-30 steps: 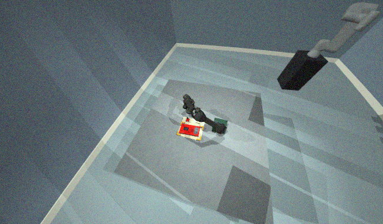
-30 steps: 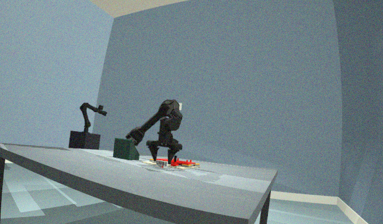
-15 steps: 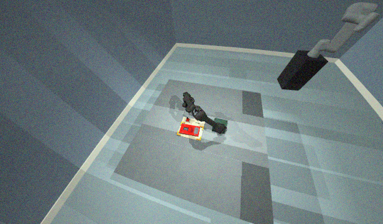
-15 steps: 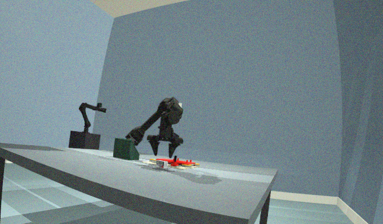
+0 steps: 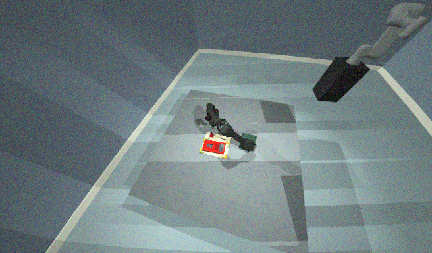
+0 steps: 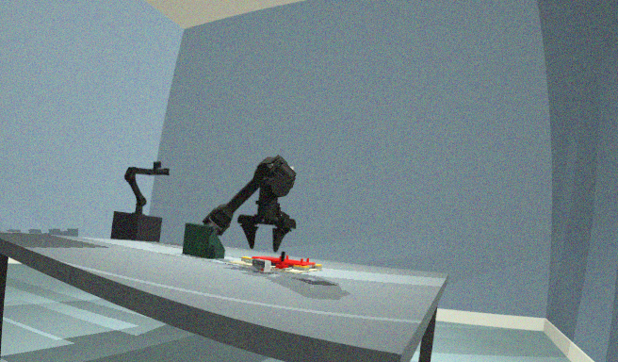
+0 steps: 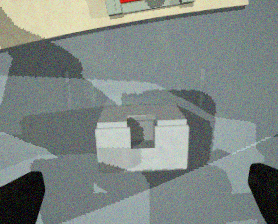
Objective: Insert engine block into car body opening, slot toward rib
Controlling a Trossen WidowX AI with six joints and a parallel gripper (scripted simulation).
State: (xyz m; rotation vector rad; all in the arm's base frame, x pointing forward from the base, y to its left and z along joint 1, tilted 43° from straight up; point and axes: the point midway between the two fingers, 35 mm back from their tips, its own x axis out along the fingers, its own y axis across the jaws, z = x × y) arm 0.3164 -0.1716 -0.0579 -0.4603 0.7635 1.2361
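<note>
My gripper tip is now 40 mm above the grey engine block. The rest, counted from my gripper tip: small dark post 30 mm ahead, 90 mm to the left, 30 mm below.
</note>
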